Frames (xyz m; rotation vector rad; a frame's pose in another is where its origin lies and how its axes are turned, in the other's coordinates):
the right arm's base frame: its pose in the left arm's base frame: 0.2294 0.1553 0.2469 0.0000 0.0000 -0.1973
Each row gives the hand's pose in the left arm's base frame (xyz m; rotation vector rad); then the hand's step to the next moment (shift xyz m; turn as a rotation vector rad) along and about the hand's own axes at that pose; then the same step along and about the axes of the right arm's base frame.
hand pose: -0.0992 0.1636 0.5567 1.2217 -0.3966 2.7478
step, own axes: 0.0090 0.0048 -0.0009 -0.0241 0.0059 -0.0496
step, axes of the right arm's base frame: -0.0066 -0.0058 0.0052 -0.0217 0.0042 -0.0509
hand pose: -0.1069 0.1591 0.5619 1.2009 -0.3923 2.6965
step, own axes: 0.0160 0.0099 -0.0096 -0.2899 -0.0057 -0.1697
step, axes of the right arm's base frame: -0.0184 -0.0096 0.0041 0.0641 0.0583 -0.3246
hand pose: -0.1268 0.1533 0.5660 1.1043 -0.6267 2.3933
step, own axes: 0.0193 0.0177 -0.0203 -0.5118 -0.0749 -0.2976
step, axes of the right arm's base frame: -0.0326 -0.0057 -0.0005 0.1393 0.1603 -0.5577
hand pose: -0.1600 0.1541 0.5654 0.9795 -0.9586 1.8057
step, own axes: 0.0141 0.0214 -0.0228 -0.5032 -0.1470 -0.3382
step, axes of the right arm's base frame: -0.0325 0.0110 -0.0013 0.1789 0.2331 -0.5503
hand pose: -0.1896 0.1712 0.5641 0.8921 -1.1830 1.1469
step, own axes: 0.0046 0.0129 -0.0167 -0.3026 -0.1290 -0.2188
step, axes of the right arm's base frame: -0.0125 0.0176 0.0008 0.1486 0.1544 -0.3319
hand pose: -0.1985 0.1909 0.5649 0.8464 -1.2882 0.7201
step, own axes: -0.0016 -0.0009 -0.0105 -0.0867 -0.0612 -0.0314
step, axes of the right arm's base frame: 0.0041 0.0095 -0.0025 0.0546 0.0065 -0.0960
